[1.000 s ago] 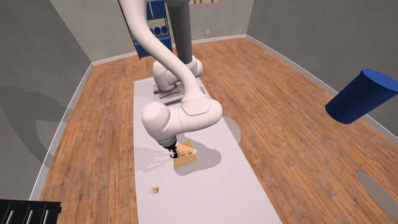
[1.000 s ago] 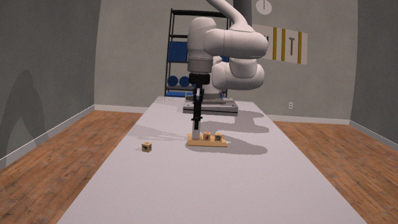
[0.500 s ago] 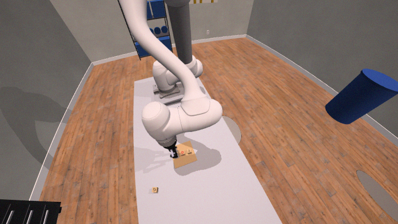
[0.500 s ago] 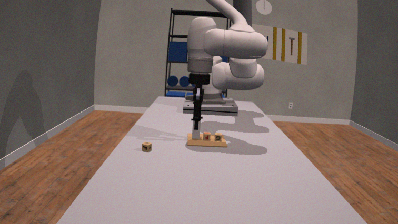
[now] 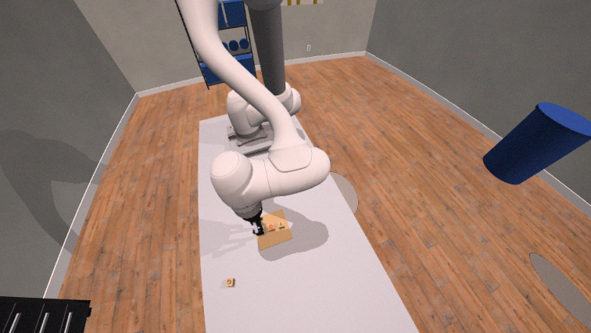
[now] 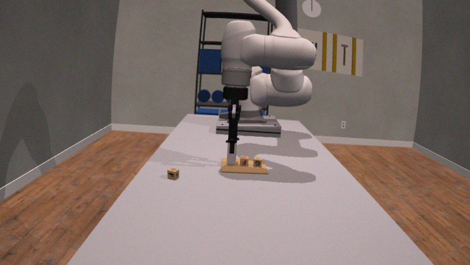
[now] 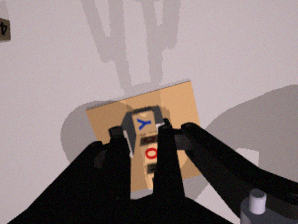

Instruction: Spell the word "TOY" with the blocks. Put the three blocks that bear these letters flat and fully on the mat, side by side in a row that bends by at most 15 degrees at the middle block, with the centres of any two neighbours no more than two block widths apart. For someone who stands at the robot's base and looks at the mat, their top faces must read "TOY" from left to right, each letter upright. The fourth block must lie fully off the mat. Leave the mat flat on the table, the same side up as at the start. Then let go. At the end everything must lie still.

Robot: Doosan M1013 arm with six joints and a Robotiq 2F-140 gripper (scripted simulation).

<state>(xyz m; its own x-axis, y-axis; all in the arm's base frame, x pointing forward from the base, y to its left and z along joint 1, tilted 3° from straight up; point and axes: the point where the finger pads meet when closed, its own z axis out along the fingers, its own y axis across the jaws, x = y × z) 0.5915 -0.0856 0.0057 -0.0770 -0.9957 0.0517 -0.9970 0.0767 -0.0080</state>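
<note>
Right now my hand is 40 mm to the right of the tan mat and 40 mm above it. Also, from my hand: T block: 10 mm ahead, 80 mm to the left, 30 mm below.
</note>
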